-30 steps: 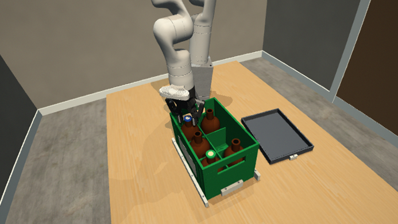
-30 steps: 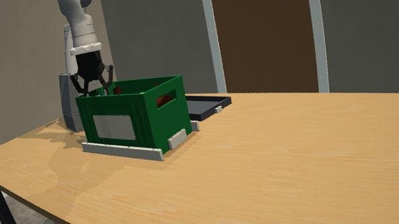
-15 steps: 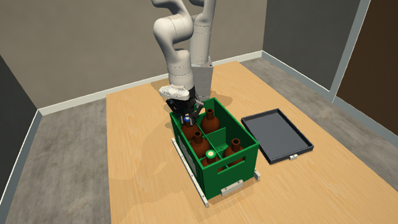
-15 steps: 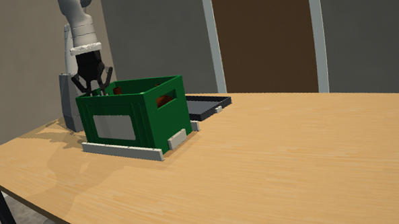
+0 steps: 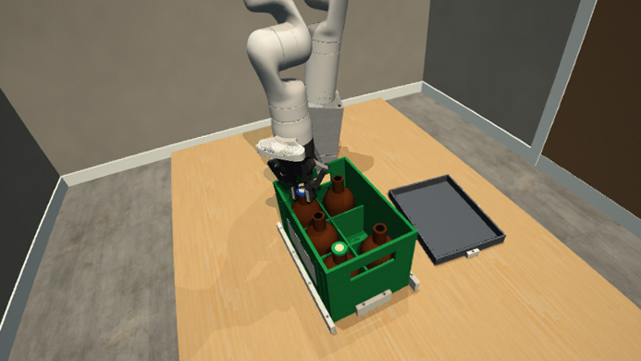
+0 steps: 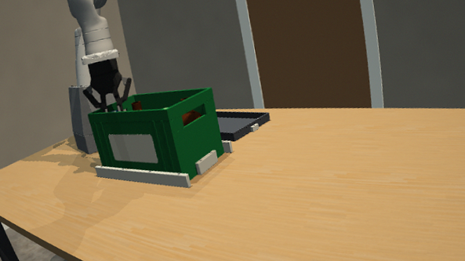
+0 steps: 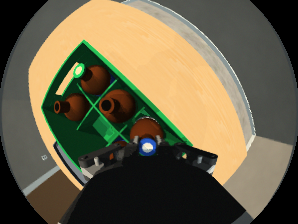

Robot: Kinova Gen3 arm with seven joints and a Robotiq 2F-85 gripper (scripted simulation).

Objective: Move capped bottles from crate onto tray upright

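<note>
Right now my hand is 8 cm short of the green crate, 5 cm to the right of it and 8 cm above it. Round my hand: dark tray: 7 cm ahead, 34 cm to the left, 15 cm below.
</note>
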